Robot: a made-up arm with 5 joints.
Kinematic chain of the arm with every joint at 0, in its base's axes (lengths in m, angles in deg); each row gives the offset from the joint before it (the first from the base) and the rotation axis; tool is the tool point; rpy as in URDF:
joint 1: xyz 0.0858 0 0.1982 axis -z
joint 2: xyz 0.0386 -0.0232 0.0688 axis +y
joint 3: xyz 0.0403 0 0.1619 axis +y
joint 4: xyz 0.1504 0 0.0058 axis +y
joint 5: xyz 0.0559 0.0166 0 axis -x
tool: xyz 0 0 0 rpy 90 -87.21 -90
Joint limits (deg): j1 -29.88..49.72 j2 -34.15..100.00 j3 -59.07..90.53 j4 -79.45..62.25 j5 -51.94..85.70
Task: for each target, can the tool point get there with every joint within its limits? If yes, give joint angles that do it. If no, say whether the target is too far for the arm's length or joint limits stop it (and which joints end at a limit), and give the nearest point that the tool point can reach.
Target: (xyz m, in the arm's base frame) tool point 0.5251 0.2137 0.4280
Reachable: no: too far | nearest point 0.4344 0.1696 0.3919 | short by 0.107 m
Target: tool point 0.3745 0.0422 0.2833
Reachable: yes | joints -9.61 19.29 26.34 -24.93 24.11
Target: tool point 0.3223 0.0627 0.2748
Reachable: yes | joints -16.40 12.83 49.06 -50.37 -12.46
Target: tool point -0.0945 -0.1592 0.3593
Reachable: no: joint limits stop it (at a limit: joint 1, joint 2, joint 3, joint 4) | nearest point 0.0973 -0.0238 0.2744 | short by 0.250 m
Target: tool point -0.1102 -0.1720 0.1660
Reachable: no: joint limits stop it (at a limit: joint 2) | nearest point 0.0737 -0.0107 0.1833 | short by 0.245 m
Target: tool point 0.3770 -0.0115 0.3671
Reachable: yes | joints 0.96 6.98 19.25 -31.98 11.83
